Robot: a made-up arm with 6 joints. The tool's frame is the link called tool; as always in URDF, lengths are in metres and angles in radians. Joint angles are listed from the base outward. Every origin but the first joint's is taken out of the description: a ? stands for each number. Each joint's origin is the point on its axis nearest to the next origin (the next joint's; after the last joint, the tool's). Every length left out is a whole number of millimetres.
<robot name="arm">
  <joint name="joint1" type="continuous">
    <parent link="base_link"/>
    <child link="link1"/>
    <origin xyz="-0.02 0.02 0.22" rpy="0 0 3.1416"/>
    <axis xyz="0 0 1"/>
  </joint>
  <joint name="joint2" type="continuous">
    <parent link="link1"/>
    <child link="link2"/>
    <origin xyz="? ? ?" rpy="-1.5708 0 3.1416"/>
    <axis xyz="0 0 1"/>
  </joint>
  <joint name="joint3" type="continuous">
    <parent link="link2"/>
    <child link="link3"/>
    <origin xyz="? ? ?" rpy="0 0 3.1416"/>
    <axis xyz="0 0 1"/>
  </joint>
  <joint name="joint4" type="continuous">
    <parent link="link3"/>
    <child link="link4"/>
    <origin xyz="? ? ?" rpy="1.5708 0 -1.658"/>
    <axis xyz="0 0 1"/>
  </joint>
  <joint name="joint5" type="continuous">
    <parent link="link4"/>
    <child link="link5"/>
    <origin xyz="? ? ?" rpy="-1.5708 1.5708 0"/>
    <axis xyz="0 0 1"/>
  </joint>
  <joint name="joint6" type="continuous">
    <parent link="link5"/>
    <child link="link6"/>
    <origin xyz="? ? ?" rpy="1.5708 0 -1.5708"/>
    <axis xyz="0 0 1"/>
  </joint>
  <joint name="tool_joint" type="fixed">
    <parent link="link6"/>
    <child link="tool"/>
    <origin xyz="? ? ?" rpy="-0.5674 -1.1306 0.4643"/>
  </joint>
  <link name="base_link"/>
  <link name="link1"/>
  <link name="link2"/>
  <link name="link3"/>
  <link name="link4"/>
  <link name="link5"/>
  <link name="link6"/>
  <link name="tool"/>
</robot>
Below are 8 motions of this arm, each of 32 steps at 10 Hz.
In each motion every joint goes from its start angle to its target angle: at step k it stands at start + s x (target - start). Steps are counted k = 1, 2, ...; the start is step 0. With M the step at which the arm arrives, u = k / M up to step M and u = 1 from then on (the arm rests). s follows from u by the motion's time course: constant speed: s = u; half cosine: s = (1 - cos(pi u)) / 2; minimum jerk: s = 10 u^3 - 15 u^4 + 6 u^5.
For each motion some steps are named. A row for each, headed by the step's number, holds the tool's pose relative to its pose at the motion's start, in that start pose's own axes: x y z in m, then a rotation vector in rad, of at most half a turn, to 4 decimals.
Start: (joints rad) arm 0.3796 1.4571 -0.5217 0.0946 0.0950 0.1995
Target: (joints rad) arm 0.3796 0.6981 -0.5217 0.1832 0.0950 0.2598
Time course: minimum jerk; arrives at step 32
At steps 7, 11, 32:
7: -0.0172 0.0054 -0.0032 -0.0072 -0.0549 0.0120
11: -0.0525 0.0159 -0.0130 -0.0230 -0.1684 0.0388
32: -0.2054 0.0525 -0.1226 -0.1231 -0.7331 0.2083

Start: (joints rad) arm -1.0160 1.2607 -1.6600 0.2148 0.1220 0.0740
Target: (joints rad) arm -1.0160 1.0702 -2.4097 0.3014 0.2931 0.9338
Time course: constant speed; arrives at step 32
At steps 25, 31, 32:
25: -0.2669 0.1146 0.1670 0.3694 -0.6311 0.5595
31: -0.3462 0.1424 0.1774 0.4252 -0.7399 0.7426
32: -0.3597 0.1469 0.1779 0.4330 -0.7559 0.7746

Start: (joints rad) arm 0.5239 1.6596 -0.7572 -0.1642 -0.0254 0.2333
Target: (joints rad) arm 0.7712 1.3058 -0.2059 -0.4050 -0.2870 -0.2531
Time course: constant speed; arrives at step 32
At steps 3, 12, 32:
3: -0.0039 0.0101 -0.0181 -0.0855 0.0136 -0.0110
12: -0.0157 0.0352 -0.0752 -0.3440 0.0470 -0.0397
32: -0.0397 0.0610 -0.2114 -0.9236 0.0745 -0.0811

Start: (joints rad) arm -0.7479 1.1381 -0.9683 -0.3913 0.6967 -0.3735
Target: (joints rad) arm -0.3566 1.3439 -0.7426 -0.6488 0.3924 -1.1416
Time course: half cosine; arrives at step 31
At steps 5, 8, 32:
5: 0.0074 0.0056 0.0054 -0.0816 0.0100 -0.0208
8: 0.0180 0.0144 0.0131 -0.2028 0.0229 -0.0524
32: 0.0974 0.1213 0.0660 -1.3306 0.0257 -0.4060

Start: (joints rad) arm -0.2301 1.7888 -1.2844 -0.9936 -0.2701 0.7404
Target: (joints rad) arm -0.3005 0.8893 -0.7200 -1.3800 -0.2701 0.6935
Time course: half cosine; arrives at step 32
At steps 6, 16, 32:
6: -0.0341 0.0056 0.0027 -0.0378 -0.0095 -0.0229
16: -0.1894 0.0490 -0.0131 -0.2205 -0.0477 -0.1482
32: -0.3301 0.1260 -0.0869 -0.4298 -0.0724 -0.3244

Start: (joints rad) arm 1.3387 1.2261 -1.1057 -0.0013 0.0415 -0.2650
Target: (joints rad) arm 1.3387 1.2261 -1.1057 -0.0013 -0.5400 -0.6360
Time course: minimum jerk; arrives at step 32
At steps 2, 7, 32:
2: 0.0000 0.0000 0.0000 -0.0009 -0.0010 -0.0008
7: 0.0007 -0.0011 0.0016 -0.0280 -0.0329 -0.0263
32: 0.0023 -0.0151 0.0244 -0.3295 -0.4145 -0.4376

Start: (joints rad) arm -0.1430 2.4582 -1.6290 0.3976 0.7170 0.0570
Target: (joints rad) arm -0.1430 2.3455 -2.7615 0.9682 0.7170 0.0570
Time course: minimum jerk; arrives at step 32
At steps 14, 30, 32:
14: -0.1576 0.1140 0.0274 -0.1977 -0.4103 0.2614
30: -0.4034 0.2636 -0.1186 -0.6827 -0.9174 0.7190
32: -0.4042 0.2639 -0.1195 -0.6848 -0.9189 0.7207

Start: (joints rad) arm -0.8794 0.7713 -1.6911 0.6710 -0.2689 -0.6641
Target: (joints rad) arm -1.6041 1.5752 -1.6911 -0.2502 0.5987 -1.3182
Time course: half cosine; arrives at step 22
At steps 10, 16, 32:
10: 0.1314 -0.0579 -0.2301 -0.7980 0.8032 -0.0568
16: 0.1298 -0.2239 -0.4177 -1.2887 1.6851 0.0525
32: 0.0919 -0.3092 -0.4770 -1.3805 2.0948 0.1871

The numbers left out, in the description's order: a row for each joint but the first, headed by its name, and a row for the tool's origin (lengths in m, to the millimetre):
joint2: 0 -0.03 0
joint3: -0.42 -0.08 0
joint4: -0.359 0.079 0
joint5: 0.009 0.01 0
joint6: -0.037 -0.024 0
tool: 0.009 0.01 0

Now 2 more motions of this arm.
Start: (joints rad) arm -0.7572 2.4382 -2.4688 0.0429 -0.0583 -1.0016
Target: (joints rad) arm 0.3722 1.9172 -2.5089 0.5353 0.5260 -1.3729
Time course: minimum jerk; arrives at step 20
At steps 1, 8, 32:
1: -0.0005 0.0002 0.0010 -0.0002 -0.0011 0.0007
8: -0.1943 0.0348 0.2346 -0.0559 -0.3321 0.2032
32: -0.7473 -0.0141 0.3661 -0.2655 -1.2097 0.6478

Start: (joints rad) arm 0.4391 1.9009 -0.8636 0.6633 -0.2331 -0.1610
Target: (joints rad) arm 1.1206 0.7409 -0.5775 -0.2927 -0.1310 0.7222
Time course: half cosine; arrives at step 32
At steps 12, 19, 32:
12: -0.1386 0.0968 -0.0556 -0.2579 -0.1312 0.2592
19: -0.2852 0.1257 -0.1452 -0.5062 -0.2431 0.5546
32: -0.4076 0.0729 -0.2340 -0.7180 -0.3466 0.8716

